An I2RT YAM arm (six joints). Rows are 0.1 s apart.
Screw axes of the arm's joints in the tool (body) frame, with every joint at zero. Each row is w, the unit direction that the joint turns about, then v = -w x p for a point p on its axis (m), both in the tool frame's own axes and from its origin. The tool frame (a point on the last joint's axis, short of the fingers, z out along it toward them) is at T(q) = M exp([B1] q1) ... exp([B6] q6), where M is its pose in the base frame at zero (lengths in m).
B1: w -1 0 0 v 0 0.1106 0
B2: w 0 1 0 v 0.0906 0 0.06
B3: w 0 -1 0 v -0.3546 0 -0.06
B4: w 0 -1 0 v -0.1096 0 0
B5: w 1 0 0 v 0 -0.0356 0
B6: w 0 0 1 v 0 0 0
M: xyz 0.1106 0 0.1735 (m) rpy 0 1.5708 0 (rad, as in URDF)
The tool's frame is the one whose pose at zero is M.
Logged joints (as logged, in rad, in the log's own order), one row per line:
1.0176 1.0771 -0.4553 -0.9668 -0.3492 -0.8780
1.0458 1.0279 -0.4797 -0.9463 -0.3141 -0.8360
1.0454 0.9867 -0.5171 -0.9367 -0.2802 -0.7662
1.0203 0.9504 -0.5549 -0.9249 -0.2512 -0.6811
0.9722 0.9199 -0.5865 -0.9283 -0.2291 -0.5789
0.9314 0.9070 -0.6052 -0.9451 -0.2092 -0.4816
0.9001 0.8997 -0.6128 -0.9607 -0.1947 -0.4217
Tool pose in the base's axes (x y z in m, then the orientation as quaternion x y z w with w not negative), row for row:
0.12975 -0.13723 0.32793 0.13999 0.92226 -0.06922 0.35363
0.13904 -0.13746 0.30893 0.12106 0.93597 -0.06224 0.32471
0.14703 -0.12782 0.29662 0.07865 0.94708 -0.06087 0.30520
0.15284 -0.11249 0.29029 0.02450 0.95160 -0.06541 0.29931
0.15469 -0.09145 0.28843 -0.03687 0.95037 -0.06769 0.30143
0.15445 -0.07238 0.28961 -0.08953 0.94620 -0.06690 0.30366
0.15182 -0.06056 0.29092 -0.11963 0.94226 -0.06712 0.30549
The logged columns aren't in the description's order. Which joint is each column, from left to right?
Columns, left to right: q2, q3, q6, q4, q5, q1.
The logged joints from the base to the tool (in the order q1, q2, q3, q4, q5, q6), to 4 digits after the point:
-0.8780 1.0176 1.0771 -0.9668 -0.3492 -0.4553
-0.8360 1.0458 1.0279 -0.9463 -0.3141 -0.4797
-0.7662 1.0454 0.9867 -0.9367 -0.2802 -0.5171
-0.6811 1.0203 0.9504 -0.9249 -0.2512 -0.5549
-0.5789 0.9722 0.9199 -0.9283 -0.2291 -0.5865
-0.4816 0.9314 0.9070 -0.9451 -0.2092 -0.6052
-0.4217 0.9001 0.8997 -0.9607 -0.1947 -0.6128

